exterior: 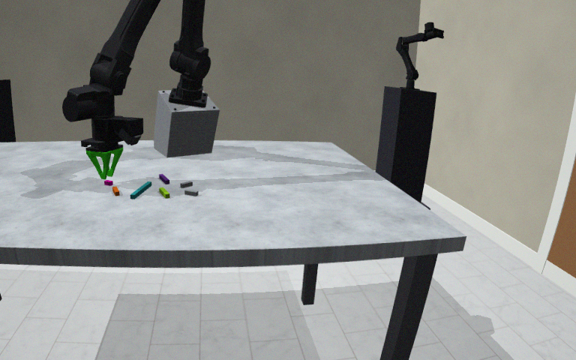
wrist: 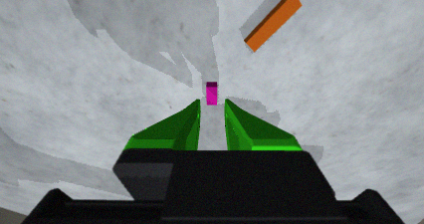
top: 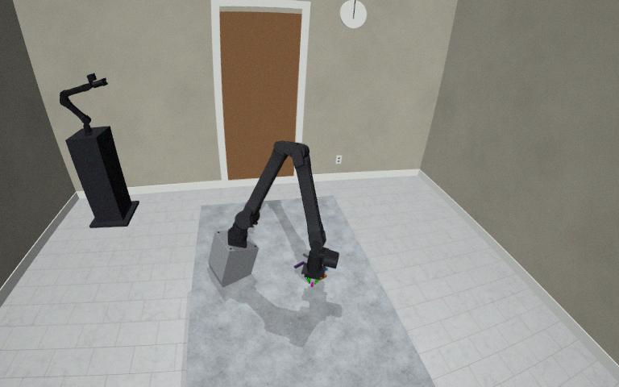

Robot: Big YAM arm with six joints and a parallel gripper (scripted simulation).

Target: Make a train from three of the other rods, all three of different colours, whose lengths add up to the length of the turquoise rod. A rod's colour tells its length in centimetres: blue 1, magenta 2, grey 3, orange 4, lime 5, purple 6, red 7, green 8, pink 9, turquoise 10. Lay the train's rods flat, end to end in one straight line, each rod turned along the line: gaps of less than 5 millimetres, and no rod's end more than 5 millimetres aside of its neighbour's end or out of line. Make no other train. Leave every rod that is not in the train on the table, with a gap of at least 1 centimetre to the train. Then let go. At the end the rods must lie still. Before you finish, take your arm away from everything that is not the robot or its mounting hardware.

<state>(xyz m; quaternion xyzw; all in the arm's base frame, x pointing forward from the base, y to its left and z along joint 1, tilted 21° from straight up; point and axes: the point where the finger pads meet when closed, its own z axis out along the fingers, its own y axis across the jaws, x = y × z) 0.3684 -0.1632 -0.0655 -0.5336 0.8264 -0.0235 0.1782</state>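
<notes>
Right now the magenta rod is 20 mm below my hand. Round my hand: purple rod (40 mm behind, 140 mm to the left, 20 mm below); then turquoise rod (50 mm ahead, 100 mm to the left, 20 mm below); then orange rod (60 mm ahead, 40 mm to the left, 20 mm below).
</notes>
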